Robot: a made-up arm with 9 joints. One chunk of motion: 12 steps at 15 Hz.
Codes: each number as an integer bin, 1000 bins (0 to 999) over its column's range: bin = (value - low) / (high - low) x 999, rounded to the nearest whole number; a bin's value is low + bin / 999 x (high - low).
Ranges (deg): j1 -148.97..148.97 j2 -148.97..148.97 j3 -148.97..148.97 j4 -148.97..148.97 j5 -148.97..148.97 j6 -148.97..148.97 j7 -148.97..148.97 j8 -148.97..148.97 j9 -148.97..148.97
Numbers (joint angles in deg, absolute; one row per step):
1: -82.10 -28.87 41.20 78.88 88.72 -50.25 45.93 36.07 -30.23
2: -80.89 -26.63 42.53 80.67 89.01 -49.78 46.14 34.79 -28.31
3: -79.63 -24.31 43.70 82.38 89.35 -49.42 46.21 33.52 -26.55
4: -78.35 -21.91 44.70 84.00 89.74 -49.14 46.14 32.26 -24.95
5: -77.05 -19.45 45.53 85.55 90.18 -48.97 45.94 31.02 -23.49
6: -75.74 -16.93 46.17 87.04 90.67 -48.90 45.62 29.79 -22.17
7: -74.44 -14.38 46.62 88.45 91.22 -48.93 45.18 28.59 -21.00
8: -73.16 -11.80 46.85 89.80 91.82 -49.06 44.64 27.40 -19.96
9: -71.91 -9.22 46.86 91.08 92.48 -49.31 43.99 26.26 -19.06
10: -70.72 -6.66 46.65 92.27 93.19 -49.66 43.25 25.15 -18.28
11: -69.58 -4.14 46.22 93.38 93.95 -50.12 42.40 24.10 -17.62
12: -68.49 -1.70 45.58 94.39 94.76 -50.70 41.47 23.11 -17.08
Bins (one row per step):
1: 224 403 638 764 797 331 654 620 398
2: 228 410 642 770 798 333 654 616 405
3: 232 418 646 776 799 334 654 612 410
4: 237 426 649 781 800 335 654 608 416
5: 241 434 652 786 802 335 654 604 421
6: 246 443 654 791 804 336 652 599 425
7: 250 451 656 796 805 335 651 595 429
8: 254 460 657 801 807 335 649 591 433
9: 258 469 657 805 810 334 647 588 436
10: 262 477 656 809 812 333 645 584 438
11: 266 486 654 813 815 331 642 580 440
12: 270 494 652 816 817 330 639 577 442

